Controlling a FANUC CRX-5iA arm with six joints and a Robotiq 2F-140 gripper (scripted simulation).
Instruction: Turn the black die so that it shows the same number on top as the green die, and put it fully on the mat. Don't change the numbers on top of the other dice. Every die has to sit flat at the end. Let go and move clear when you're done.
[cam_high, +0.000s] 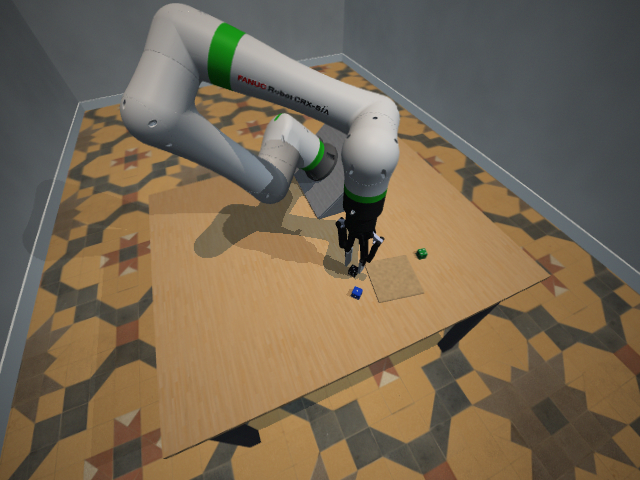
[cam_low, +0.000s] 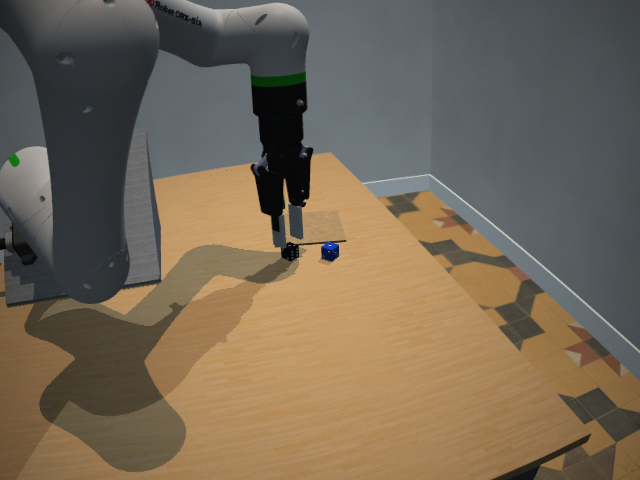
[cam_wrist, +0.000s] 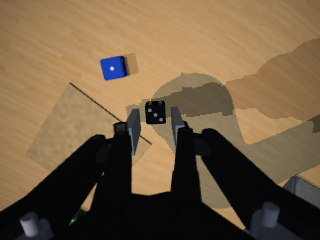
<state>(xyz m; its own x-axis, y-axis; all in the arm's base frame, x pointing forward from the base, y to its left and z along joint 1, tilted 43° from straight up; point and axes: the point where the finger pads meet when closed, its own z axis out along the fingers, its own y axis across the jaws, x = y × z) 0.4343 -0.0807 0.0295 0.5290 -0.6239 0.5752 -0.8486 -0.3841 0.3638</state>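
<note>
My hand is 50 mm above the black die. Also, from my hand: green die 230 mm to the left, 50 mm below, 30 mm ahead; tan mat 100 mm to the left, 60 mm below, 60 mm ahead; blue die 70 mm ahead, 50 mm below, 30 mm to the right.
</note>
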